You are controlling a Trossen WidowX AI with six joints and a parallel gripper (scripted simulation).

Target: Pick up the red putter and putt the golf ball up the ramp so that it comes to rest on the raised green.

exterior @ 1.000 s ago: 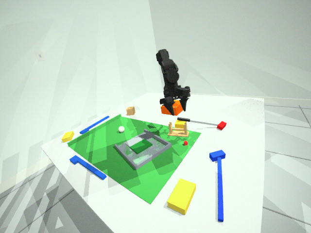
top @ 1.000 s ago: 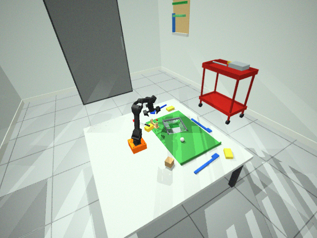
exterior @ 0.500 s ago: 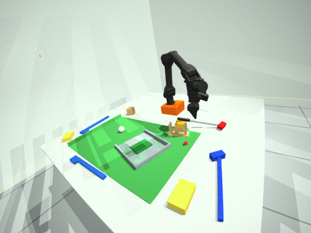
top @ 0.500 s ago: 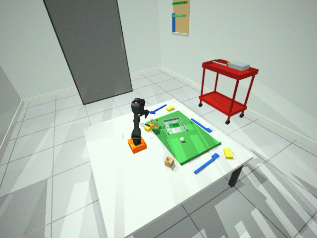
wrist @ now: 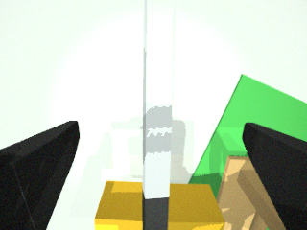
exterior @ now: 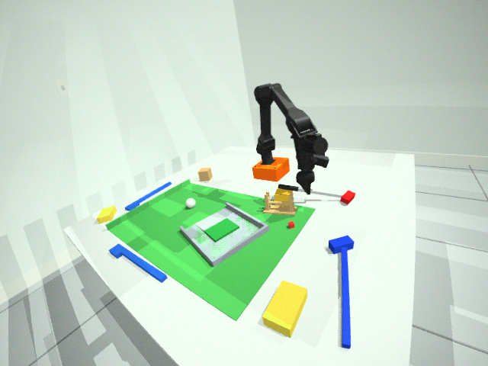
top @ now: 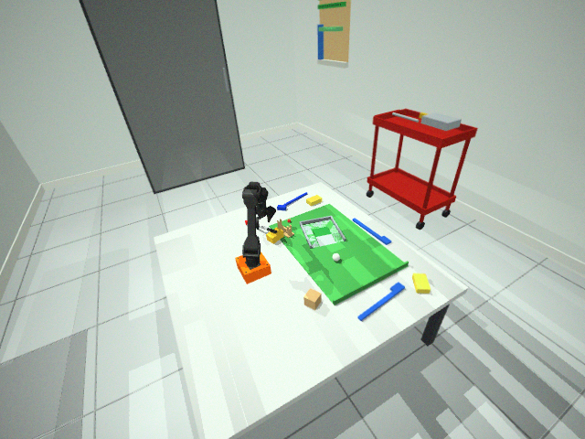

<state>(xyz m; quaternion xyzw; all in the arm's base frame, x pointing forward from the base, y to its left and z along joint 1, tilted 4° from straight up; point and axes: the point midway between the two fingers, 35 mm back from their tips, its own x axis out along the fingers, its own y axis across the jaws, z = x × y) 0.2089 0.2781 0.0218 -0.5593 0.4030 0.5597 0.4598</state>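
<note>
The yellow block lies 10 cm to the right of my gripper tip, 3 cm below it and 3 cm ahead of it. Round my gripper tip: white golf ball: 47 cm to the right, 20 cm ahead, 3 cm below; small red cube: 19 cm ahead, 4 cm below, 1 cm to the right; green mat: 35 cm to the right, 27 cm ahead, 5 cm below.
</note>
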